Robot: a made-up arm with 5 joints.
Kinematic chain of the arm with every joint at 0, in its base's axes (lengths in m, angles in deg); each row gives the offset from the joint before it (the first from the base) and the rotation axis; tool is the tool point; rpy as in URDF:
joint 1: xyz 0 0 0.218 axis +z
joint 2: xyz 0 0 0 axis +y
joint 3: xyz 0.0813 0 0.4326 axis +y
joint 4: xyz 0.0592 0 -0.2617 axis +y
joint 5: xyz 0.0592 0 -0.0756 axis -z
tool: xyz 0 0 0 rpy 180 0 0
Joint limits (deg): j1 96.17..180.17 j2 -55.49..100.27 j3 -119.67..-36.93 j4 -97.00..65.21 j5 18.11..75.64
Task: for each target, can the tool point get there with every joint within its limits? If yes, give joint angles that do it. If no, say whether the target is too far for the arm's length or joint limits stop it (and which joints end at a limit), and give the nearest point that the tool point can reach.
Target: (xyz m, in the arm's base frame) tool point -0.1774 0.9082 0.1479
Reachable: no: too far | nearest point -0.1472 0.7538 0.1598 | short by 0.158 m
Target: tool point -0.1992 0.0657 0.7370
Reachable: yes | joints 161.74 -29.06 -67.00 35.24 68.45
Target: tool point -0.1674 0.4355 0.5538
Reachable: yes | joints 111.03 5.54 -60.82 -4.69 46.41
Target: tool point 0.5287 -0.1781 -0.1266
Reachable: no: joint limits stop it (at a limit: joint 1, joint 2, joint 3) | nearest point -0.0116 0.1073 -0.1132 | short by 0.611 m
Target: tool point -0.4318 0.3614 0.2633
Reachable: yes | joints 140.07 46.86 -58.70 -73.44 50.75
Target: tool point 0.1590 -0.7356 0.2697
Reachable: no: joint limits stop it (at a limit: joint 2, joint 3, joint 4) | nearest point 0.0889 -0.4111 0.7338 | short by 0.571 m
